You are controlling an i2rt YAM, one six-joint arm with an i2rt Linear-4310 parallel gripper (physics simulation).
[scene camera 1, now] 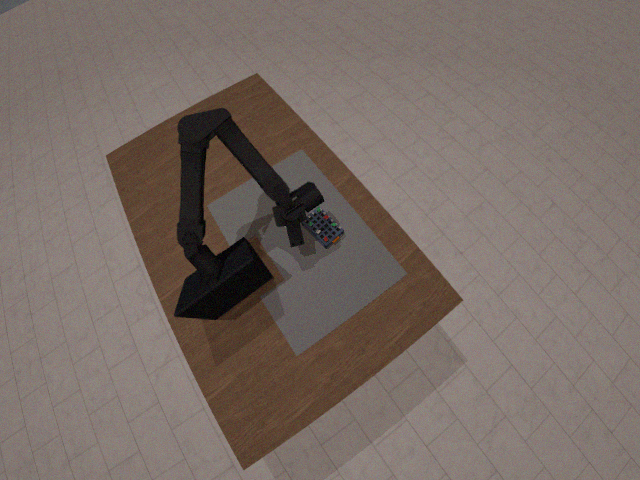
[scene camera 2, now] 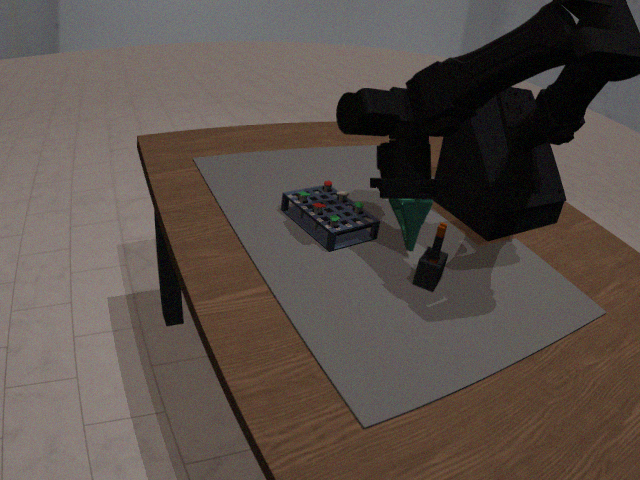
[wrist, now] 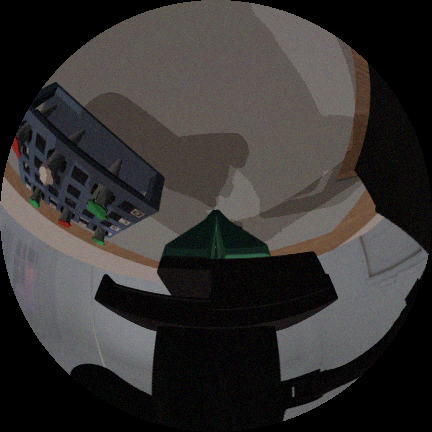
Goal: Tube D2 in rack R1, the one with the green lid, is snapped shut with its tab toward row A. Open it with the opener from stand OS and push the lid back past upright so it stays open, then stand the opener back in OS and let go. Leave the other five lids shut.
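Frame: origin at the arm's base, x left, y ahead, z down, level; metres.
Seen in the pictures: gripper, fingertip midpoint: (scene camera 2: 409,250) (wrist: 215,215); arm's base, link origin: (scene camera 1: 213,271) (scene camera 2: 516,136).
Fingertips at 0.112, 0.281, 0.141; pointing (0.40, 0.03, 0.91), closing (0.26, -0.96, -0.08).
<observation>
Pixels of each thing's top centre, then the offset from my fingertips to it, as dx, dy, dz. "spot": a spot on its surface instead. Level surfaces: height alone.
- Rack R1, top centre: (wrist: 51,203) (scene camera 2: 329,197) (scene camera 1: 323,224) -0.108, +0.081, -0.032
- opener, top centre: (scene camera 2: 442,225) +0.060, +0.004, -0.075
- grey mat, surface height: dz +0.010
- wooden table, surface height: dz +0.013
- orange patch, surface spot: (scene camera 1: 336,240) spot: -0.175, +0.095, -0.012
Rack R1 (scene camera 2: 354,239) (wrist: 159,194) holds tubes with green, red and whitish lids, which look shut. Three lids are green: one (scene camera 2: 334,219), a second (scene camera 2: 358,206) and a third (scene camera 2: 303,194). The labels are too small to tell which is D2. The opener (scene camera 2: 438,242), dark with an orange top, stands upright in the dark block stand OS (scene camera 2: 430,270). My gripper (scene camera 2: 410,248) (wrist: 215,215) has its green fingers pressed together, empty. In scene camera 2 its tips are just left of and behind the stand, apart from the opener. Neither opener nor stand shows clearly in the wrist view.
The rack lies left of the gripper in scene camera 2. The grey mat (scene camera 1: 330,294) (scene camera 2: 330,320) lies on the wooden table (scene camera 1: 361,330) (scene camera 2: 516,403). The black arm base (scene camera 1: 222,284) (scene camera 2: 496,175) stands beside the mat. An orange patch (scene camera 1: 336,240) shows on one end of the rack.
</observation>
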